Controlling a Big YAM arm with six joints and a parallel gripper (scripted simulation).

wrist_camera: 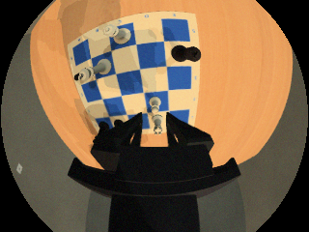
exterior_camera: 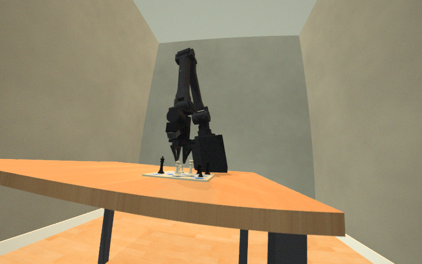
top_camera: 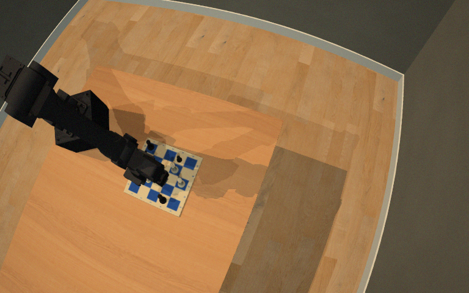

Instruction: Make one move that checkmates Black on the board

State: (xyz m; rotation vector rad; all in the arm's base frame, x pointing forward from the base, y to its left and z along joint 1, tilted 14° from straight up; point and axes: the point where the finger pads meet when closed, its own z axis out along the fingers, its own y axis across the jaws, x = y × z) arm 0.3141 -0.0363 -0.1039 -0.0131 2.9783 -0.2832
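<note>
The chessboard lies 5 cm below my hand, 4 cm to the left of it and 3 cm ahead of it. The rest, counted from my hand: tall black piece (8 cm ahead, 4 cm to the right, 2 cm below).
</note>
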